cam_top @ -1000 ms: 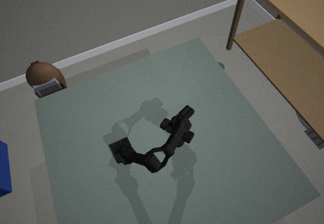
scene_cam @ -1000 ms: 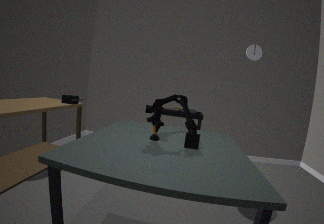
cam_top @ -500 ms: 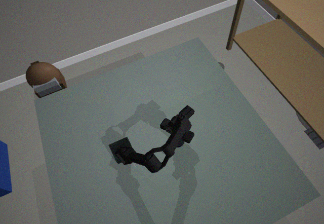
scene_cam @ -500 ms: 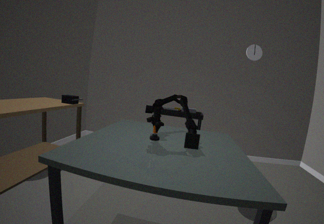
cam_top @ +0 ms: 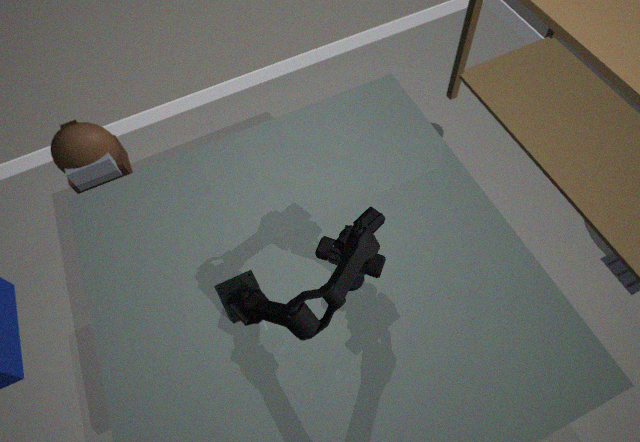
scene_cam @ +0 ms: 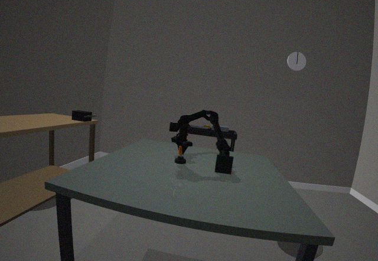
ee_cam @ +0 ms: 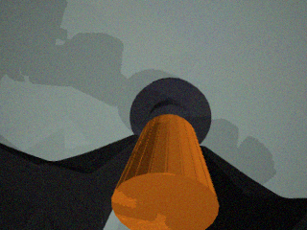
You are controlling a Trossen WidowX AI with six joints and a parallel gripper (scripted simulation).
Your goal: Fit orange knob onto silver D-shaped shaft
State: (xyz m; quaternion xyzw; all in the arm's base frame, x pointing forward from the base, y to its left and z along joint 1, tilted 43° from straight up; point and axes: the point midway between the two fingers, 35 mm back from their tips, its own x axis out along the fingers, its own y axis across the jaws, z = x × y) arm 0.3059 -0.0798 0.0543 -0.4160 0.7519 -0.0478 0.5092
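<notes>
Right now the orange knob is 30 mm above my gripper tip. Also, from my gripper tip: dark round pedestal 40 mm below.
</notes>
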